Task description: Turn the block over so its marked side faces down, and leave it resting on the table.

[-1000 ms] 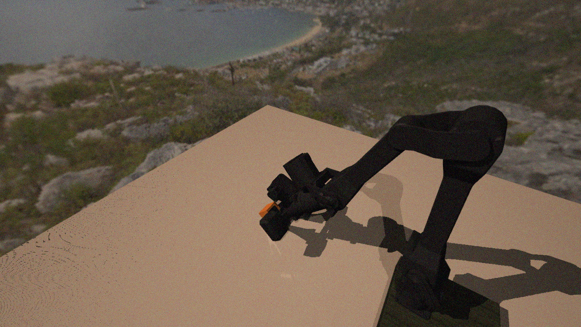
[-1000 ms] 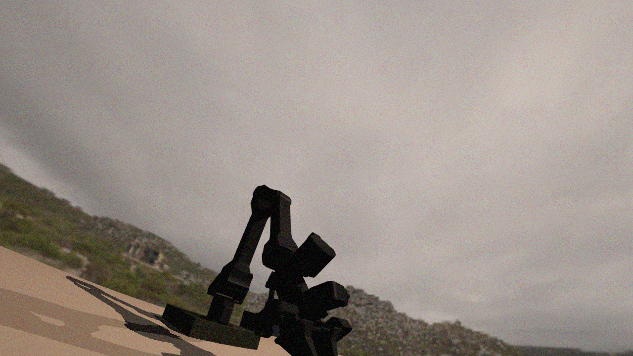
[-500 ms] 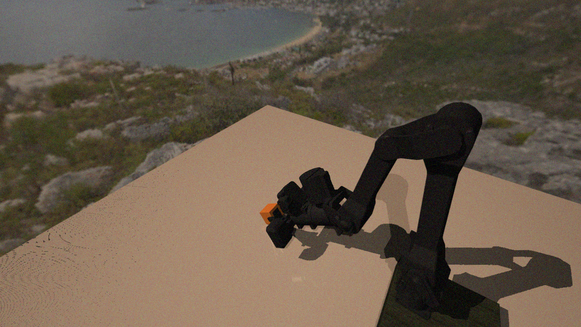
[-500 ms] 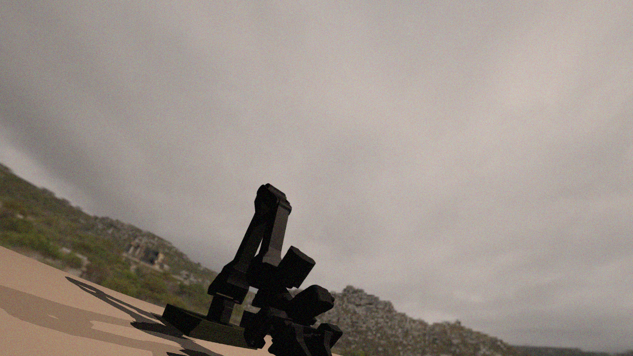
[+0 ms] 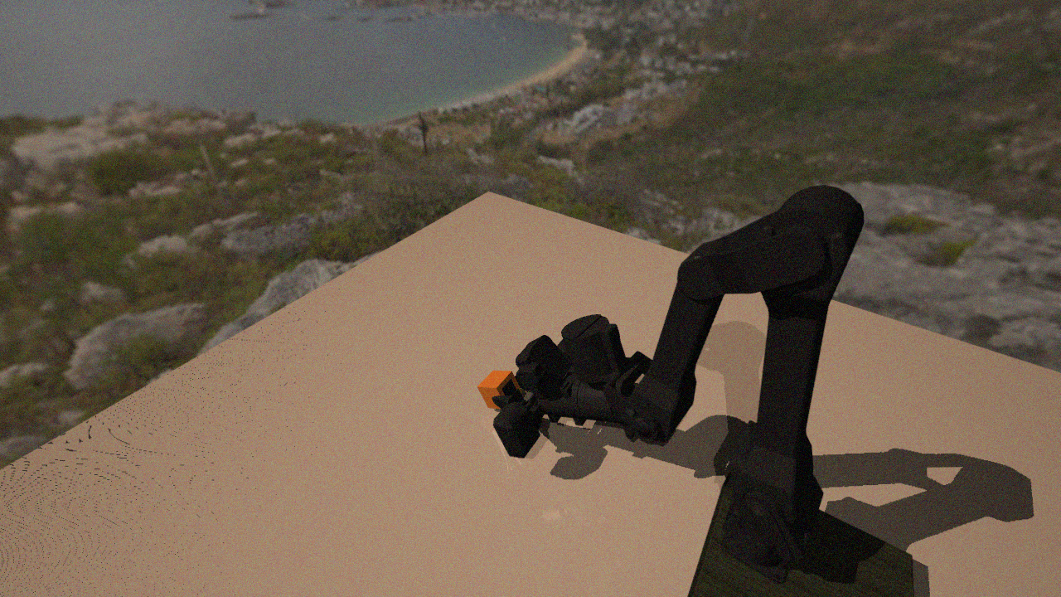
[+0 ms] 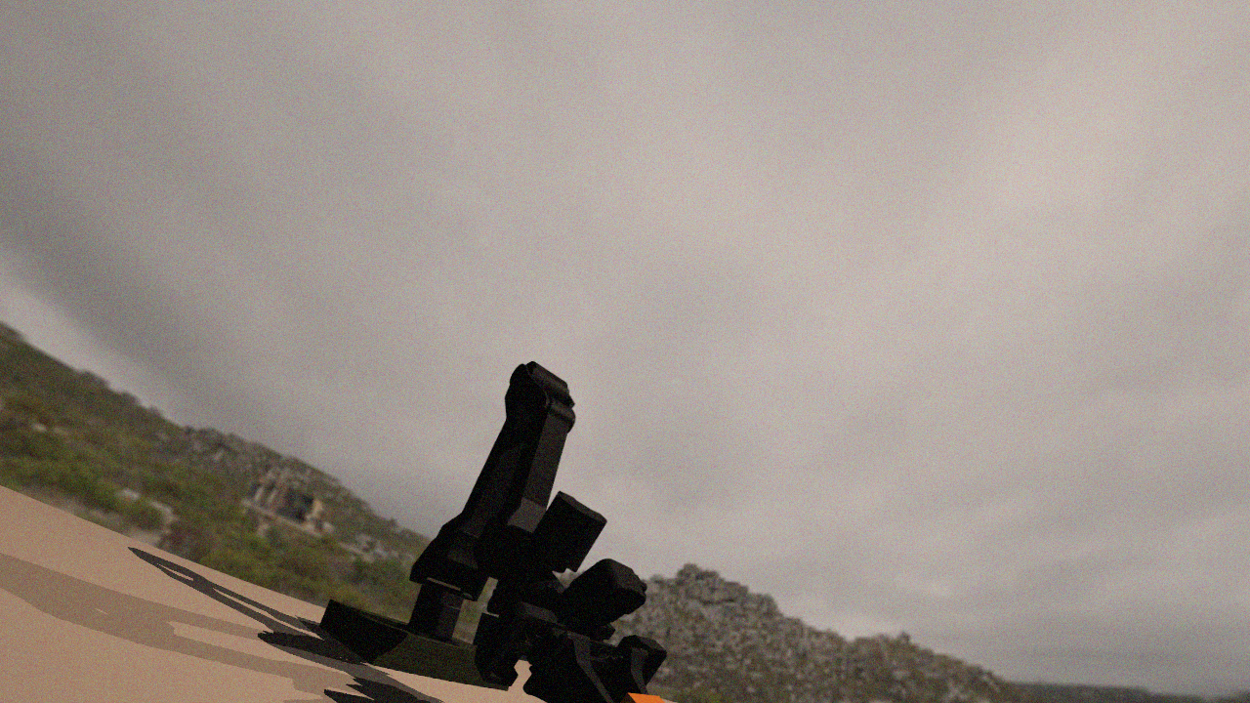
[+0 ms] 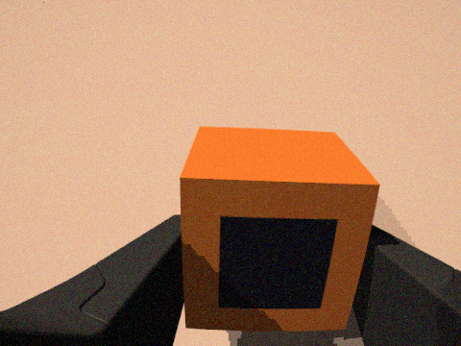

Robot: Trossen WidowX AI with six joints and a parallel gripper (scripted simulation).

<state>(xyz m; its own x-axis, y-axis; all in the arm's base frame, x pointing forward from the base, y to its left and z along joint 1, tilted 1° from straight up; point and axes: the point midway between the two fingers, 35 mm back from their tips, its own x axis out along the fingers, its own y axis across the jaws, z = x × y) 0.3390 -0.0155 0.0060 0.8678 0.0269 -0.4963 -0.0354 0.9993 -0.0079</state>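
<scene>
Right now the orange block is right at my gripper tip.
</scene>
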